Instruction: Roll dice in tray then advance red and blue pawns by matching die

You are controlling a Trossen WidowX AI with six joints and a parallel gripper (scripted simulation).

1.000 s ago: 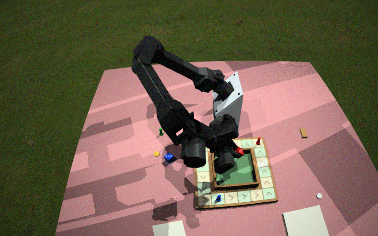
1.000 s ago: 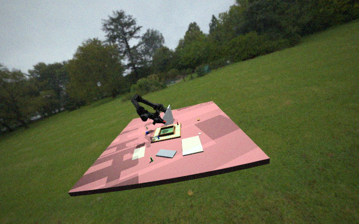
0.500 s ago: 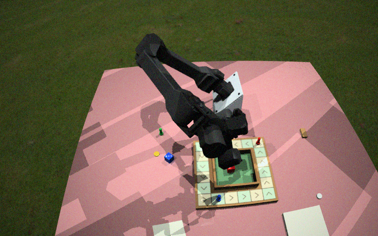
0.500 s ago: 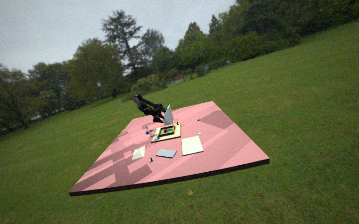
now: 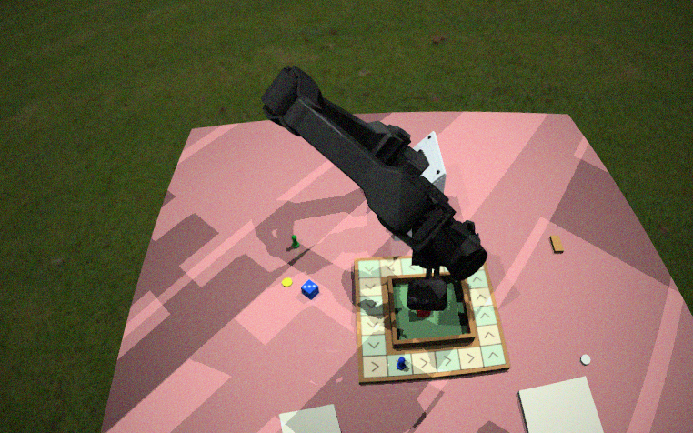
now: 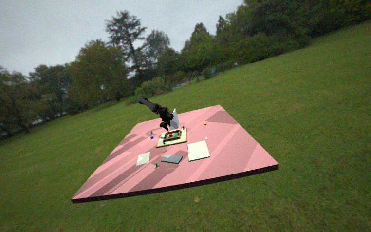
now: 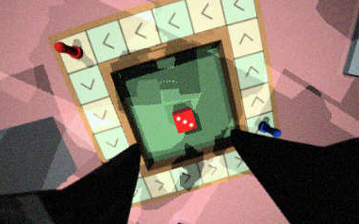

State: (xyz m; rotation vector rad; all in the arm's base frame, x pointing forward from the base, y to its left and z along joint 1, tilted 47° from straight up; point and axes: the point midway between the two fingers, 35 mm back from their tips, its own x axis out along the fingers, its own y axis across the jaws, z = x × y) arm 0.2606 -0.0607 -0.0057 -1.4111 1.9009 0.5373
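My gripper tip is now 12 cm past the yellow disc, 26 cm to the left of it and 10 cm above it. The rest, counted from my gripper tip: blue pawn (11 cm ahead, 7 cm to the right, 7 cm below); then green sunken tray (1 cm ahead, 1 cm to the left, 9 cm below); then red pawn (9 cm behind, 13 cm to the left, 7 cm below).
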